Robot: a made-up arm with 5 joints. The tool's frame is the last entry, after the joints.
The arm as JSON. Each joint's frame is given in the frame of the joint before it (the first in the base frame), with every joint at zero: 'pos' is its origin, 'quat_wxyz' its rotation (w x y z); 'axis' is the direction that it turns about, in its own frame. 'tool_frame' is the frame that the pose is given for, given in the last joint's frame.
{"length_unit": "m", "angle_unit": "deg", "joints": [
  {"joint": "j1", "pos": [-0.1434, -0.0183, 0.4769], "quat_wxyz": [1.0, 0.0, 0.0, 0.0], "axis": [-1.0, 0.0, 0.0]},
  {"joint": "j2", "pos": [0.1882, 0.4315, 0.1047], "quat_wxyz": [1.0, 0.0, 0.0, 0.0], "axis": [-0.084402, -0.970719, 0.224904]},
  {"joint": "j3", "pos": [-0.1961, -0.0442, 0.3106], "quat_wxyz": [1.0, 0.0, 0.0, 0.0], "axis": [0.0, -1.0, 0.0]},
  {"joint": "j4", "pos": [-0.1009, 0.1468, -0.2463], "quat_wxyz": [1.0, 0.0, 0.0, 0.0], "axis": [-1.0, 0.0, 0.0]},
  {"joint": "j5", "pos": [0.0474, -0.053, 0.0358], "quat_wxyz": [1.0, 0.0, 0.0, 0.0], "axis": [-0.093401, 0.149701, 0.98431]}
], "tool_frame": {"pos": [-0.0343, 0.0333, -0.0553], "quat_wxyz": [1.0, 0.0, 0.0, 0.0]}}
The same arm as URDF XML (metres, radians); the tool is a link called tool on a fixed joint. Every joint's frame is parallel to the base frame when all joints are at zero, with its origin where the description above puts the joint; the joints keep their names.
<robot name="arm">
  <joint name="j1" type="continuous">
    <parent link="base_link"/>
    <child link="link1"/>
    <origin xyz="-0.1434 -0.0183 0.4769"/>
    <axis xyz="-1 0 0"/>
  </joint>
  <joint name="j2" type="continuous">
    <parent link="link1"/>
    <child link="link2"/>
    <origin xyz="0.1882 0.4315 0.1047"/>
    <axis xyz="-0.084402 -0.970719 0.224904"/>
  </joint>
  <joint name="j3" type="continuous">
    <parent link="link2"/>
    <child link="link3"/>
    <origin xyz="-0.1961 -0.0442 0.3106"/>
    <axis xyz="0 -1 0"/>
  </joint>
  <joint name="j4" type="continuous">
    <parent link="link3"/>
    <child link="link4"/>
    <origin xyz="-0.1009 0.1468 -0.2463"/>
    <axis xyz="-1 0 0"/>
  </joint>
  <joint name="j5" type="continuous">
    <parent link="link4"/>
    <child link="link5"/>
    <origin xyz="0.0474 -0.0530 0.0358"/>
    <axis xyz="-0.093401 0.149701 0.98431"/>
  </joint>
  <joint name="tool_fixed" type="fixed">
    <parent link="link5"/>
    <child link="tool"/>
    <origin xyz="-0.0343 0.0333 -0.0553"/>
  </joint>
  <link name="base_link"/>
  <link name="link1"/>
  <link name="link2"/>
  <link name="link3"/>
  <link name="link4"/>
  <link name="link5"/>
  <link name="tool"/>
</robot>

